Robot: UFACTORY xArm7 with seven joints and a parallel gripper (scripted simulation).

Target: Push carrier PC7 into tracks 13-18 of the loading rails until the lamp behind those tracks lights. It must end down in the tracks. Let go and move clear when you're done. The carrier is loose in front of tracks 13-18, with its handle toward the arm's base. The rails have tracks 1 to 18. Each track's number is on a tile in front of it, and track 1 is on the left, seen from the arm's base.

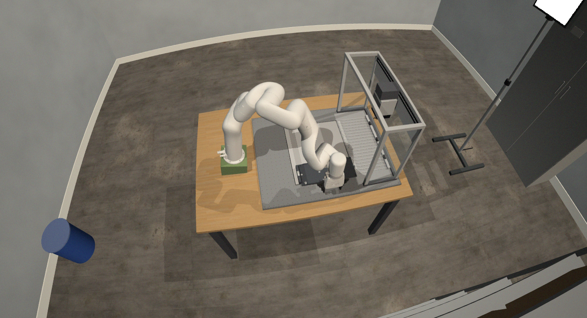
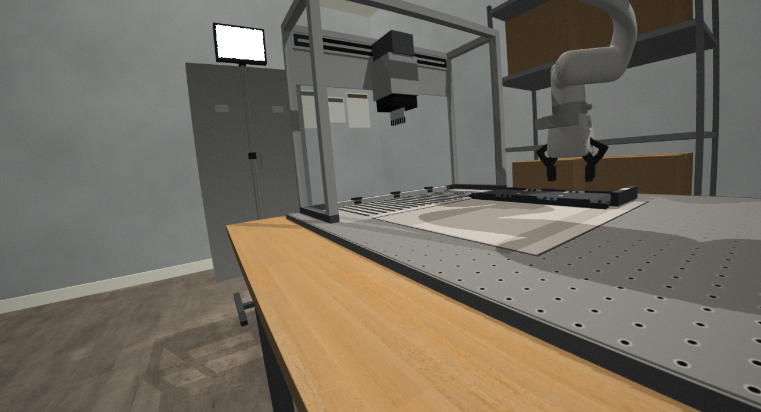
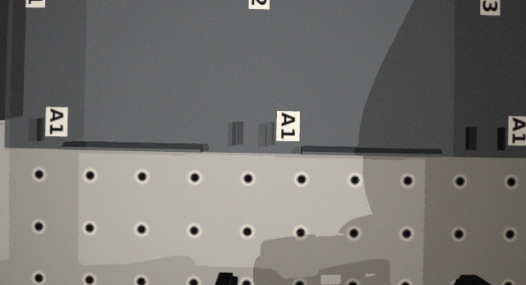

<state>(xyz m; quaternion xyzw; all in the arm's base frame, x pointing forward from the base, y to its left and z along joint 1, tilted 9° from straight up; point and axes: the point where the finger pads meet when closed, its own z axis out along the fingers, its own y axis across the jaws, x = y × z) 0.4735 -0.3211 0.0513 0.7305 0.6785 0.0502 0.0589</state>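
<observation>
Now: the carrier PC7 130 mm to the left of my hand, 20 mm below it and 20 mm ahead of it. From my hand the other things lie so: dark pipetting head: 360 mm ahead, 310 mm above, 260 mm to the left.
</observation>
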